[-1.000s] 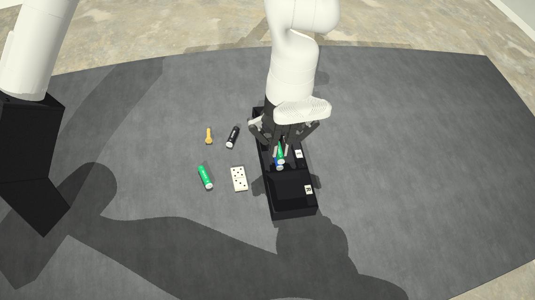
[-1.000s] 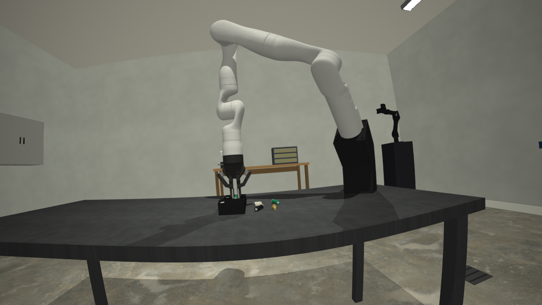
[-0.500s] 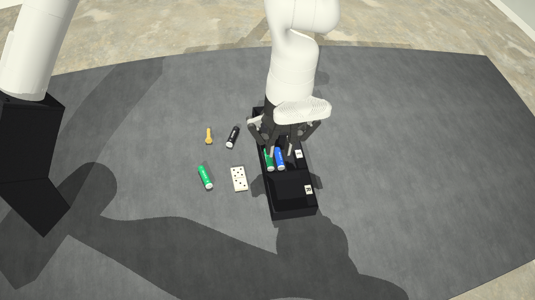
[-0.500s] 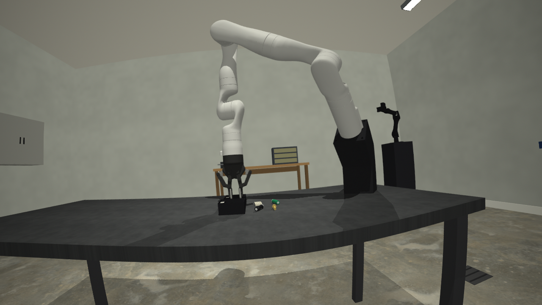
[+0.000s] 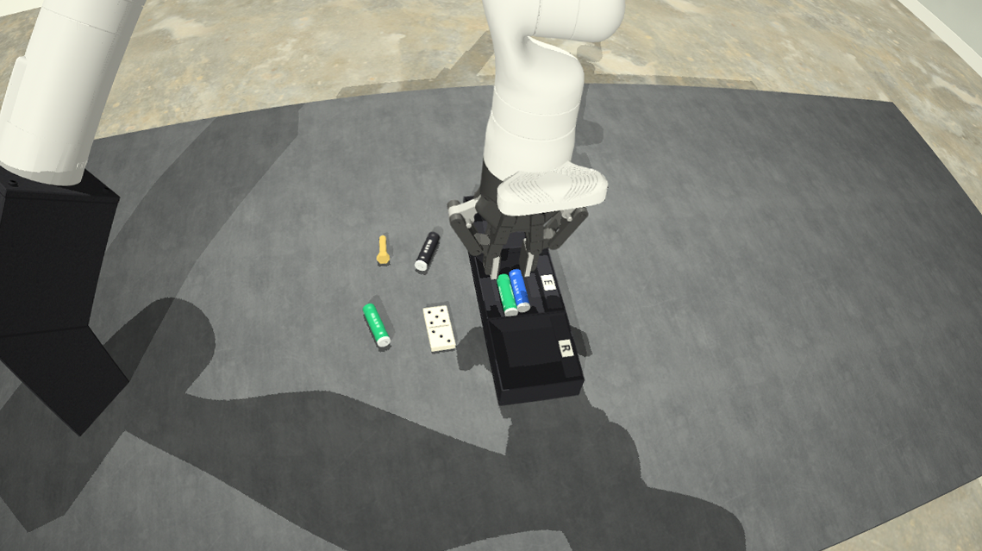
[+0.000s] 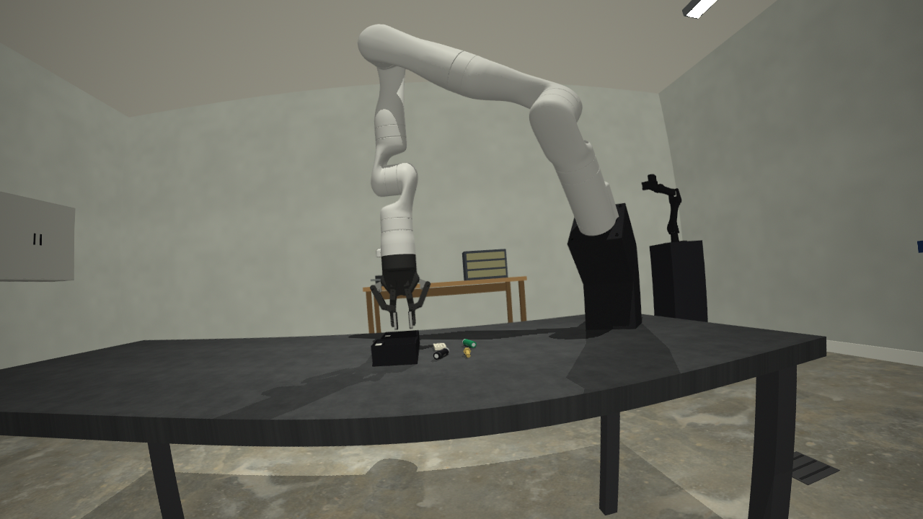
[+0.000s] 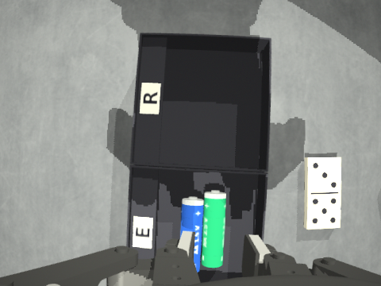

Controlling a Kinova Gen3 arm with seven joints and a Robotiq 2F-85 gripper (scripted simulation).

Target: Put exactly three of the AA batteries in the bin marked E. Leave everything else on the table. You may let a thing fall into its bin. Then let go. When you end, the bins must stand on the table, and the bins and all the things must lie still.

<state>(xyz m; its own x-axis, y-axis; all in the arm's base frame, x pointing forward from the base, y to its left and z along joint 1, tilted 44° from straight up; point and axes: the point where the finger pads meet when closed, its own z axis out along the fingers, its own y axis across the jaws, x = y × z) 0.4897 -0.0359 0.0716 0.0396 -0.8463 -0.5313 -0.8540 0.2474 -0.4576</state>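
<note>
Right now my hand is 5 cm above the black bin marked E and 1 cm short of it. Also, from my hand: white domino (7 cm below, 7 cm behind, 3 cm to the right); blue AA battery (6 cm below, 2 cm ahead); black AA battery (8 cm behind, 7 cm to the left, 6 cm below).
</note>
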